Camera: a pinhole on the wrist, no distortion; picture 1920 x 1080 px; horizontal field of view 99.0 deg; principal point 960.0 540.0 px. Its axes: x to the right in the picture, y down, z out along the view. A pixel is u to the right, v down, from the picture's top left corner.
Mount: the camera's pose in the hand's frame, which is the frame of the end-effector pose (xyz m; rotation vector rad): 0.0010 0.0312 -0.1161 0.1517 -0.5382 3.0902
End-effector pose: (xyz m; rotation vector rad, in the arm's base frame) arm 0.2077 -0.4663 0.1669 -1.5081 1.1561 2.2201
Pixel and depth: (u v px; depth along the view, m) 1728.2 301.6 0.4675
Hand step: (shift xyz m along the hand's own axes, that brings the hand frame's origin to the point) -0.3882 -0.0053 0.4093
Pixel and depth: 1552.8 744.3 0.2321
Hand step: -0.1450 -0.1041 0.0978
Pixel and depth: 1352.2 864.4 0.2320
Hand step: -0.0891 -0.1352 0.0808
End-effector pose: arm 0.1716 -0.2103 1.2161 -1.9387 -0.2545 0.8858
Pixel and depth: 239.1 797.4 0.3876
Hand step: 0.3748 -0.2088 0.1734
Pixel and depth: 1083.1 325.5 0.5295
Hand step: -0.0254 -0.0183 0.4341
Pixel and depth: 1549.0 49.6 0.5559
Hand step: -0.3378 0.1505 0.5547
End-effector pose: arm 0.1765 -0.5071 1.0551 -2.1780 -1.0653 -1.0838
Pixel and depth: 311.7 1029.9 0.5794
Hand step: 0.5058 -0.4831 0.2662
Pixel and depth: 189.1 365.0 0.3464
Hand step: 0.3593 -0.0111 0.2022
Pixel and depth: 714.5 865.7 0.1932
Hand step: 0.0755 -0.1053 0.0335
